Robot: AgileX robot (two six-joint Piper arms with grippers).
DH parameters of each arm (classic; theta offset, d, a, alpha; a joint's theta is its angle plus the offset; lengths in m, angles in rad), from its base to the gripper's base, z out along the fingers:
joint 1: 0 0.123 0 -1.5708
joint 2: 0.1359 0 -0.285 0
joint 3: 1.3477 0 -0.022 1.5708
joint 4: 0 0.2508 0 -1.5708
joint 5: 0 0 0.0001 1.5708
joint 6: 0 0.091 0 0
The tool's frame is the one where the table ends.
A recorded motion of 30 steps. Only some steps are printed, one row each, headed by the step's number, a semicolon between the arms.
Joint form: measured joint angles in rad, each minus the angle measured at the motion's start. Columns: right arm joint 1, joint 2, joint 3, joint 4, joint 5, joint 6; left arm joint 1, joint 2, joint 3, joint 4, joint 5, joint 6.
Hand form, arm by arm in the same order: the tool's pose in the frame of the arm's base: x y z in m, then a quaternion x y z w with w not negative. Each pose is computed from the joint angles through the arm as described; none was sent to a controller.
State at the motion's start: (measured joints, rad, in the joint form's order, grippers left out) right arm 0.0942 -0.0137 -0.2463 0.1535 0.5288 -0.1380; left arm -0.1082 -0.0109 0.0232 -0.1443 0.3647 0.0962
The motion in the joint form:
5: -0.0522 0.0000 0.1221 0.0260 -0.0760 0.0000; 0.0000 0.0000 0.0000 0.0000 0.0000 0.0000
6: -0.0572 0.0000 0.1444 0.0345 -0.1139 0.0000; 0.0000 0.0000 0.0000 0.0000 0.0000 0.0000
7: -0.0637 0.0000 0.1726 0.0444 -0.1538 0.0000; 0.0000 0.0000 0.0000 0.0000 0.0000 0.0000
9: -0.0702 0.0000 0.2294 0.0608 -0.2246 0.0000; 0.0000 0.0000 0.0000 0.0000 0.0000 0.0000
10: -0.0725 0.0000 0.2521 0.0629 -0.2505 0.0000; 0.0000 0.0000 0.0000 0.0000 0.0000 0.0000
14: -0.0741 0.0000 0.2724 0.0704 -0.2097 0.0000; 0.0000 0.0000 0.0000 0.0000 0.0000 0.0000
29: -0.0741 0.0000 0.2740 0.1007 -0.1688 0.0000; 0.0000 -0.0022 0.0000 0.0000 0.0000 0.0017
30: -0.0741 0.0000 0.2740 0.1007 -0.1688 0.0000; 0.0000 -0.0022 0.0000 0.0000 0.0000 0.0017
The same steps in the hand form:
5: 0.0448 0.0090 0.2151 -0.03154 0.78003 0.05101 0.62286; 0.0520 -0.0104 0.1735 0.04316 0.79948 -0.06444 0.59566
6: 0.0469 0.0086 0.2112 -0.02480 0.77535 0.05172 0.62892; 0.0520 -0.0104 0.1735 0.04316 0.79948 -0.06444 0.59566
7: 0.0491 0.0081 0.2054 -0.01673 0.77184 0.05223 0.63345; 0.0520 -0.0104 0.1735 0.04316 0.79948 -0.06444 0.59566
9: 0.0528 0.0071 0.1927 -0.00402 0.76762 0.05348 0.63865; 0.0520 -0.0104 0.1735 0.04316 0.79948 -0.06444 0.59566
10: 0.0540 0.0066 0.1874 -0.00030 0.76675 0.05211 0.63983; 0.0520 -0.0104 0.1735 0.04316 0.79948 -0.06444 0.59566
14: 0.0537 0.0074 0.1770 -0.00002 0.78552 0.05672 0.61624; 0.0520 -0.0104 0.1735 0.04316 0.79948 -0.06444 0.59566
29: 0.0527 0.0091 0.1732 0.00533 0.79735 0.07162 0.59923; 0.0519 -0.0103 0.1736 0.04384 0.79879 -0.06398 0.59660
30: 0.0527 0.0091 0.1732 0.00533 0.79735 0.07162 0.59923; 0.0519 -0.0103 0.1736 0.04384 0.79879 -0.06398 0.59660

